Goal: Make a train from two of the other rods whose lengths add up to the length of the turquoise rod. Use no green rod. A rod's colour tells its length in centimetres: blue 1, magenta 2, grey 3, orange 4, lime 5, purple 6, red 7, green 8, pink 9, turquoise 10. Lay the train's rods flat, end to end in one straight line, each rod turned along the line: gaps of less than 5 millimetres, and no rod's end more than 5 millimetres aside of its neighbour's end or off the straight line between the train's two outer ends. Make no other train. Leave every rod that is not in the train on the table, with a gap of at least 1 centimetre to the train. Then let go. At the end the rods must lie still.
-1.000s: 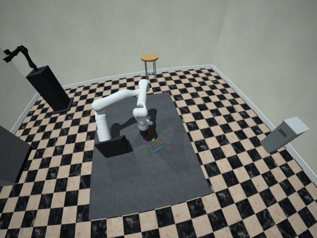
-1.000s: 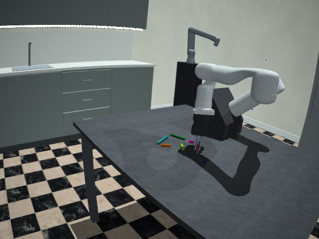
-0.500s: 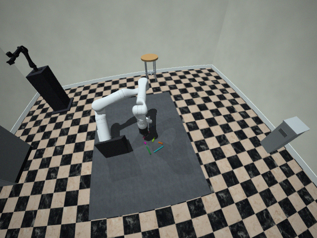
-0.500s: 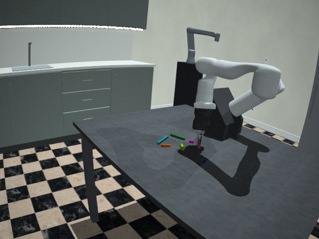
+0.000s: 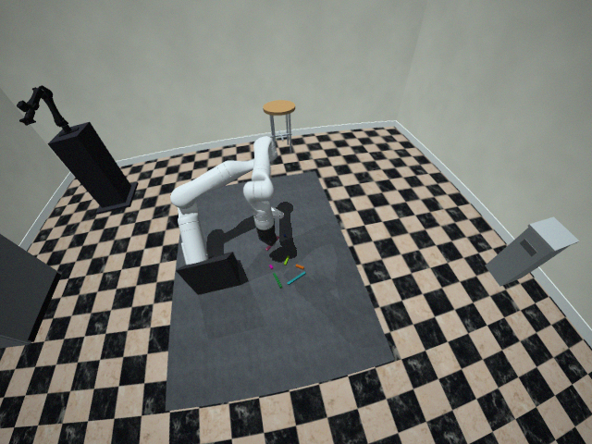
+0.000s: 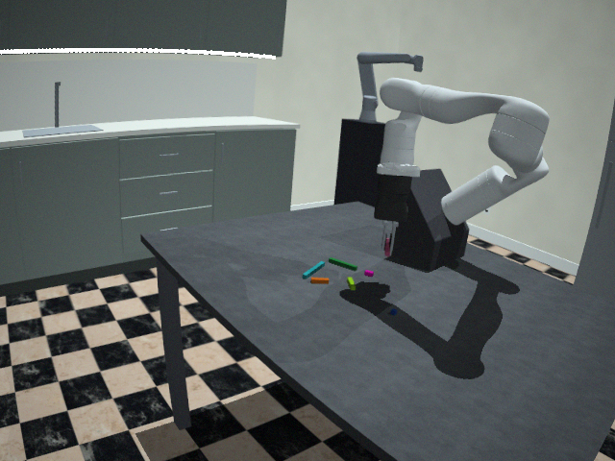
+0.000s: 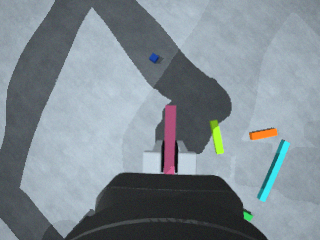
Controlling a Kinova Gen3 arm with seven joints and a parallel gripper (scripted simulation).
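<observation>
My hand is 110 mm above the small blue rod, 100 mm to the right of it and 70 mm short of it. Round my hand: lime rod 110 mm below, 50 mm to the right, 50 mm ahead; pink rod 10 mm below; magenta rod 110 mm below, 70 mm to the right, 30 mm behind.
</observation>
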